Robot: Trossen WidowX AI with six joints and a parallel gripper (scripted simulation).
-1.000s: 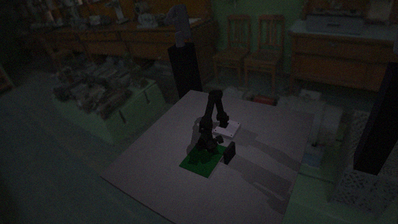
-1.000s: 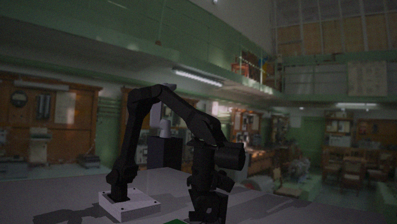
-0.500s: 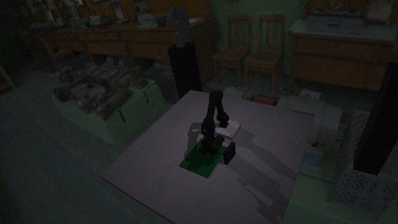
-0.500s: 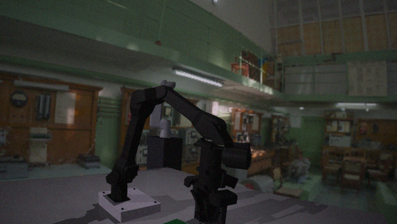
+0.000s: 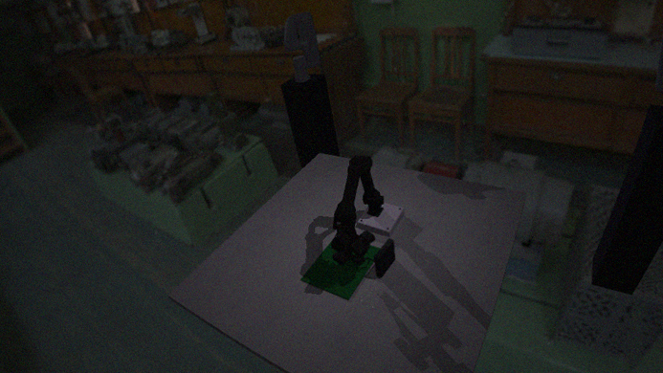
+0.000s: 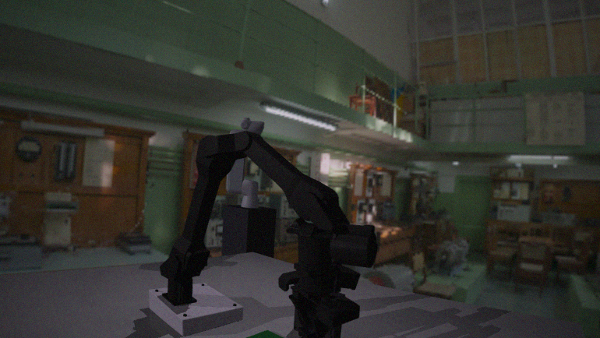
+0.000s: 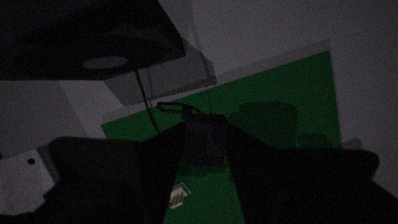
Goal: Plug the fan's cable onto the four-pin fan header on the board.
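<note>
Now: the green board 10 cm to the right of my gripper tip and 8 cm below it. The rest, counted from my gripper tip: black fan (8 cm to the left, 6 cm behind); then dark plug (1 cm to the right).
</note>
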